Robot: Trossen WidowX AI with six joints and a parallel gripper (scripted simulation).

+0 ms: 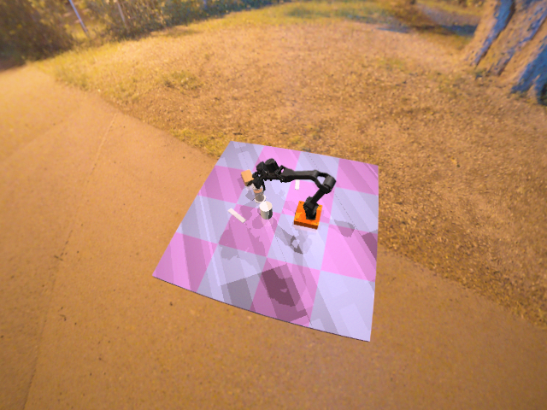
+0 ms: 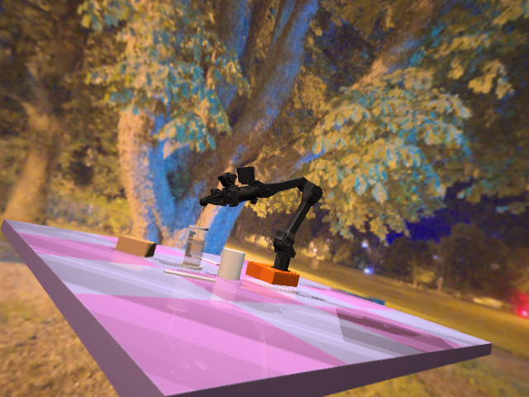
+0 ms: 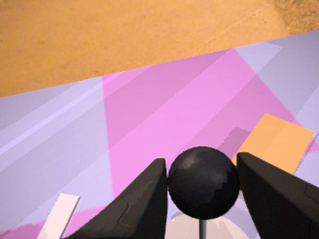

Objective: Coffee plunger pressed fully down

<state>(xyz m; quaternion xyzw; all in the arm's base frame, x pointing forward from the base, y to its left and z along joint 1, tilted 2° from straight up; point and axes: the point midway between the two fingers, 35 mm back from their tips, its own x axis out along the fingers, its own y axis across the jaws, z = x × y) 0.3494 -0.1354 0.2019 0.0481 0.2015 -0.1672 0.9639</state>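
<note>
My gripper tip is now 2 cm past the glass coffee press, 1 cm to the left of it and 12 cm above it. Round my gripper tip: tan block: 10 cm ahead, 16 cm to the right, 21 cm below.
</note>
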